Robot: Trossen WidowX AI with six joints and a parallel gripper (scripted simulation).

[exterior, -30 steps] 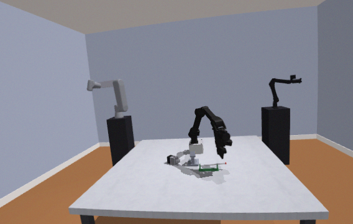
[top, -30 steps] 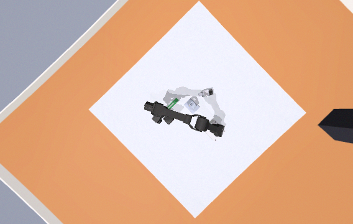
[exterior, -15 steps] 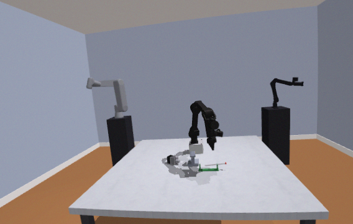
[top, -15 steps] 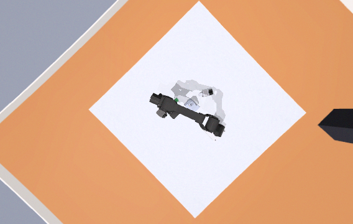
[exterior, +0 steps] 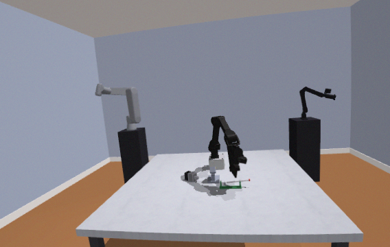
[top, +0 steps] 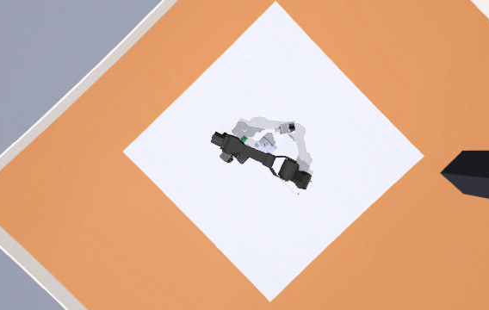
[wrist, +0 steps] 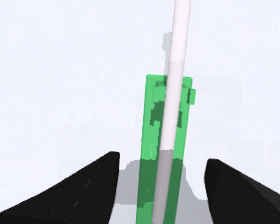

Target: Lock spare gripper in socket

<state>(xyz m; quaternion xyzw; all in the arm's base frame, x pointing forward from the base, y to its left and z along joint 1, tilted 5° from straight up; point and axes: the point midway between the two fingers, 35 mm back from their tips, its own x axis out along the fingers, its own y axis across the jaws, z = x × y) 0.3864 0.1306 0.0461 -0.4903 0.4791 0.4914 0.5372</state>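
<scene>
The green strip lies 5 cm below my gripper tip and 4 cm to the right of it. The rest, counted from my gripper tip: spare gripper 30 cm to the right, 14 cm behind, 4 cm below; bluish-grey socket 14 cm to the right, 11 cm behind, 2 cm below.
</scene>
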